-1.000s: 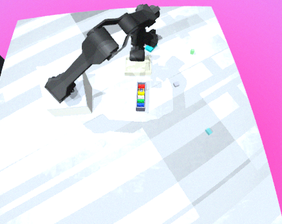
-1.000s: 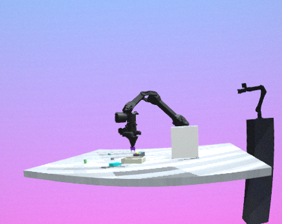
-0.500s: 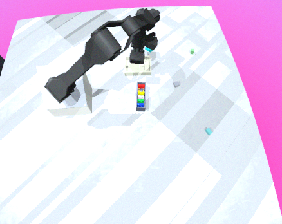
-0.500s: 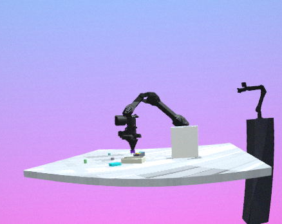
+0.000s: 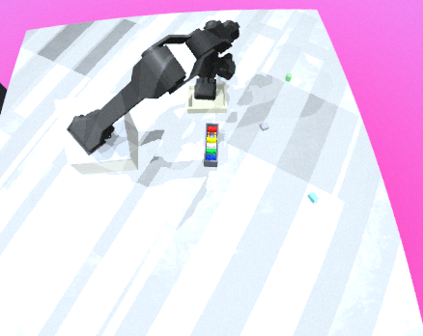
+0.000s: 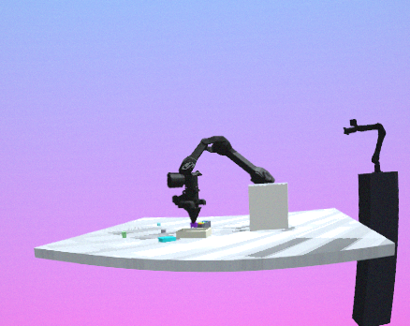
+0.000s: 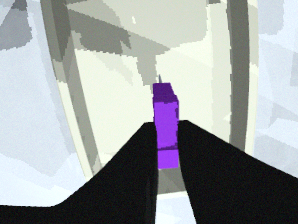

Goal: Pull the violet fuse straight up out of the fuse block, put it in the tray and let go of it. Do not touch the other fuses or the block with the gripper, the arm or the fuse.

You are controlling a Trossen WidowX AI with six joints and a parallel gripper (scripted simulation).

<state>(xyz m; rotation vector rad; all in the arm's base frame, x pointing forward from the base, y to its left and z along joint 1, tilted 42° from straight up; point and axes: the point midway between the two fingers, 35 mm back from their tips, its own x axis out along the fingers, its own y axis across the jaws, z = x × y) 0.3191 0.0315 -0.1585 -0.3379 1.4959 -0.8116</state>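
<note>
Right now the violet fuse is 10 mm below my gripper tip. The rest, counted from my gripper tip: tray: 50 mm below.
</note>
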